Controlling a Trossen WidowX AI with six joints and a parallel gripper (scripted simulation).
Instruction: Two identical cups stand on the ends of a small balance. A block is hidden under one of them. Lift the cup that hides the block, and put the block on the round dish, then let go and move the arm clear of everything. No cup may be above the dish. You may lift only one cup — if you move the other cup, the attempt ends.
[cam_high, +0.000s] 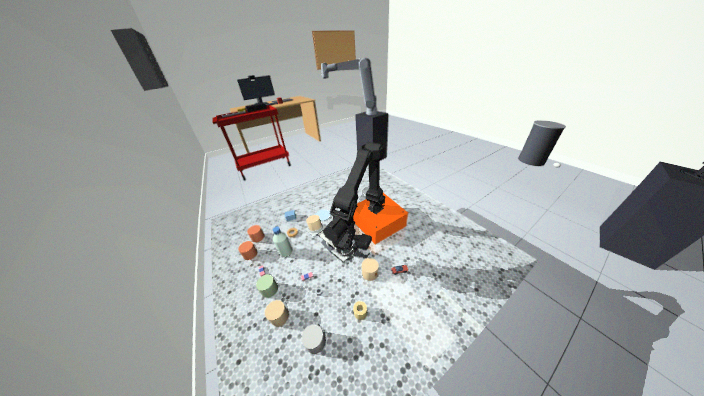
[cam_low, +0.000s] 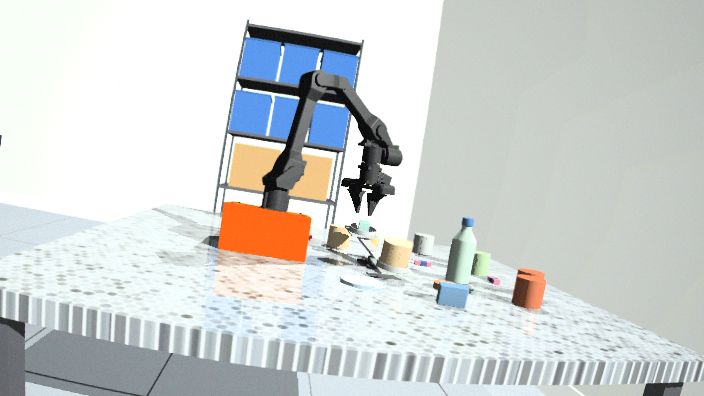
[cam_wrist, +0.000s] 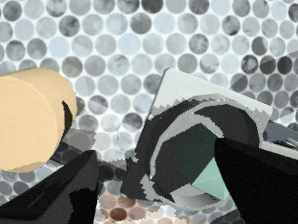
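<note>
Right now the mint block is 40 mm to the right of my gripper tip, 30 mm below it and 10 mm behind it. The rest, counted from my gripper tip: pale blue round dish: 380 mm to the right, 120 mm below, 120 mm behind; then green bottle: 290 mm to the right, 180 mm ahead, 10 mm below; then blue box: 510 mm to the right, 100 mm below, 40 mm ahead.
</note>
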